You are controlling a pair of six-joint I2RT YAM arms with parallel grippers.
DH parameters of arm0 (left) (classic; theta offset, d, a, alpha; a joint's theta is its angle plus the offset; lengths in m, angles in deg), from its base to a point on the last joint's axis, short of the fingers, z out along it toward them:
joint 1: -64.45 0.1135 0.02 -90
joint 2: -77.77 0 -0.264 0
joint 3: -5.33 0 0.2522 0
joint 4: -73.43 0 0.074 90
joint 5: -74.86 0 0 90
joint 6: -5.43 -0.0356 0 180
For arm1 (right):
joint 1: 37.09 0.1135 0.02 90
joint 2: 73.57 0 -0.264 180
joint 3: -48.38 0 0.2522 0
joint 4: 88.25 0 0.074 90
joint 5: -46.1 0 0 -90
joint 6: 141.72 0.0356 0 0
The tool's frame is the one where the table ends.
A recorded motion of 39 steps. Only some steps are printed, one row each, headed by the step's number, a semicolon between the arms.
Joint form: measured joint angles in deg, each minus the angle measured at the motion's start. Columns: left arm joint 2, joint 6, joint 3, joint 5, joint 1, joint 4; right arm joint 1, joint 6, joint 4, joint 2, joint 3, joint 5.
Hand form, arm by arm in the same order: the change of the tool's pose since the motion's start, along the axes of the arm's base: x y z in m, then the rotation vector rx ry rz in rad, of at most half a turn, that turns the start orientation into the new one. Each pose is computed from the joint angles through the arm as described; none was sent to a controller.
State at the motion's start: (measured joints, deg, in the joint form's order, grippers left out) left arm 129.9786 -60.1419 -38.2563 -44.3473 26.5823 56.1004; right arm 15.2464 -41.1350 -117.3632 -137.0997 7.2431 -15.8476
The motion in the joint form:
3: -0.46 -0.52 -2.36 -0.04 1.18 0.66; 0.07 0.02 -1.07 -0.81 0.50 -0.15
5: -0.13 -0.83 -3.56 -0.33 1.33 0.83; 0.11 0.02 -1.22 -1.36 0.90 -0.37
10: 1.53 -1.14 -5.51 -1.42 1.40 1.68; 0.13 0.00 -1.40 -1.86 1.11 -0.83
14: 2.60 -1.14 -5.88 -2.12 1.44 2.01; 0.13 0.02 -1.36 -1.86 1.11 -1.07
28: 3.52 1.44 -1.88 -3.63 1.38 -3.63; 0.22 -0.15 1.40 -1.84 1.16 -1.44
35: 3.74 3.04 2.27 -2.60 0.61 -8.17; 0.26 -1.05 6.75 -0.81 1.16 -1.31
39: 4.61 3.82 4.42 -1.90 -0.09 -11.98; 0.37 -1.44 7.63 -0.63 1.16 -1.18
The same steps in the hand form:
3: 0.0023 0.0037 0.0149 -0.0192 -0.0383 0.0213; 0.0005 0.0011 -0.0041 -0.0031 0.0031 -0.0013
5: 0.0035 0.0033 0.0209 -0.0238 -0.0535 0.0198; 0.0010 0.0017 -0.0083 -0.0139 0.0120 -0.0045
10: 0.0082 -0.0006 0.0257 -0.0133 -0.0527 0.0030; 0.0017 0.0024 -0.0111 -0.0208 0.0179 -0.0121
14: 0.0112 -0.0031 0.0236 -0.0011 -0.0395 -0.0086; 0.0019 0.0024 -0.0112 -0.0210 0.0190 -0.0163
28: 0.0104 -0.0038 0.0058 -0.0216 -0.0110 -0.0420; 0.0019 0.0027 -0.0165 -0.0601 0.0458 -0.0214
35: 0.0064 -0.0038 -0.0120 -0.0361 0.0142 -0.0418; 0.0002 0.0009 -0.0223 -0.1233 0.0754 -0.0190
39: 0.0045 -0.0052 -0.0211 -0.0512 0.0171 -0.0444; -0.0005 0.0008 -0.0233 -0.1344 0.0758 -0.0149

